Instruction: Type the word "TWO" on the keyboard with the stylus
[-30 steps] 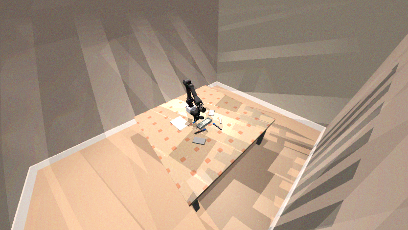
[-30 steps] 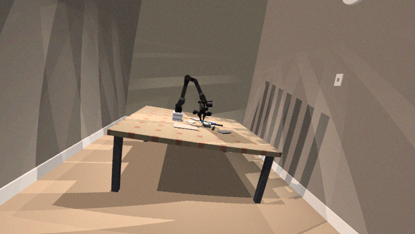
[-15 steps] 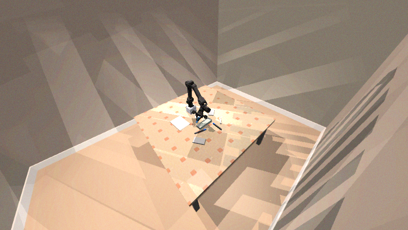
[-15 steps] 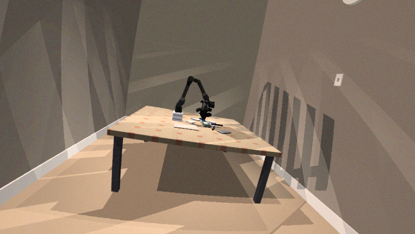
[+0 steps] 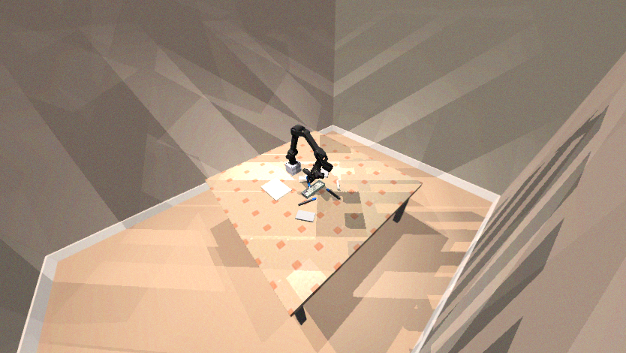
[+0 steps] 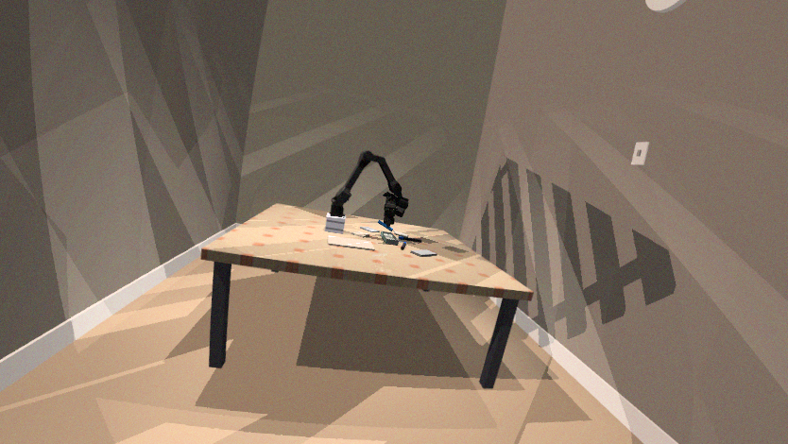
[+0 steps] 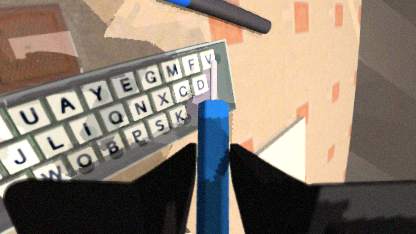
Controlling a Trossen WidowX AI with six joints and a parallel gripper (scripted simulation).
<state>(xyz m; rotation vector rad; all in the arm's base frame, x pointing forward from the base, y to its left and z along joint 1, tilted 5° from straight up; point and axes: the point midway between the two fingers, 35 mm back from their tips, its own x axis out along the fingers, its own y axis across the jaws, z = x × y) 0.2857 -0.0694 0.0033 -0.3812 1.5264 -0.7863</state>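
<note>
The blue stylus is 1 cm ahead of my gripper tip and 1 cm to the right of it. From my gripper tip the other things lie so: grey stylus tip: 4 cm ahead, 2 cm to the right, 1 cm below; small white pad: 13 cm behind, 6 cm to the left, 7 cm below; grey notepad: 16 cm ahead, 19 cm to the right, 7 cm below.
</note>
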